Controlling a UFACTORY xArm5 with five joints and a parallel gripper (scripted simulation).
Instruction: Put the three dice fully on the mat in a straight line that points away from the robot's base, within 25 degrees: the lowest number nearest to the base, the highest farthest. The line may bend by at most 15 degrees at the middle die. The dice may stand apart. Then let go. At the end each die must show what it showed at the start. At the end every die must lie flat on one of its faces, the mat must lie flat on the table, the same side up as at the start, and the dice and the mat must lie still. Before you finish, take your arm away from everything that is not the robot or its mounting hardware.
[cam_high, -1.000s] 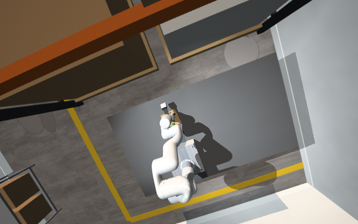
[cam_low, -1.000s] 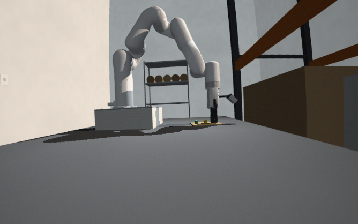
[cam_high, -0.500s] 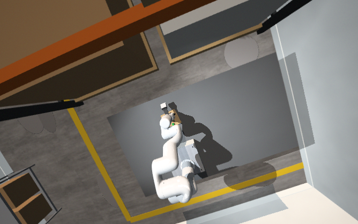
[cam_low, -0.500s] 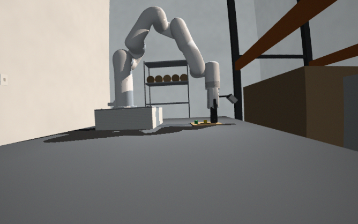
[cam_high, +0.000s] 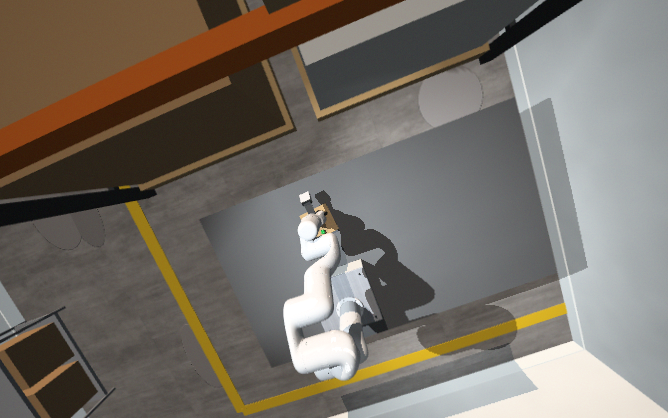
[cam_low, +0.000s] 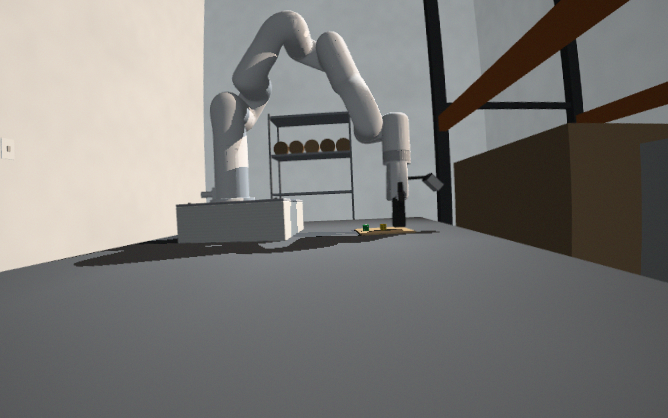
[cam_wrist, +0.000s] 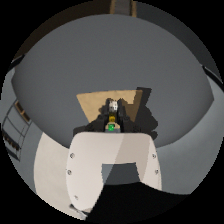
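Right now my hand is 4 cm past the yellow die, 2 cm above it and 1 cm to the right of it. The rest, counted from my hand: green die (9 cm behind, 2 cm to the left, 2 cm below); white die (1 cm below); tan mat (4 cm behind, 3 cm below, 1 cm to the left).
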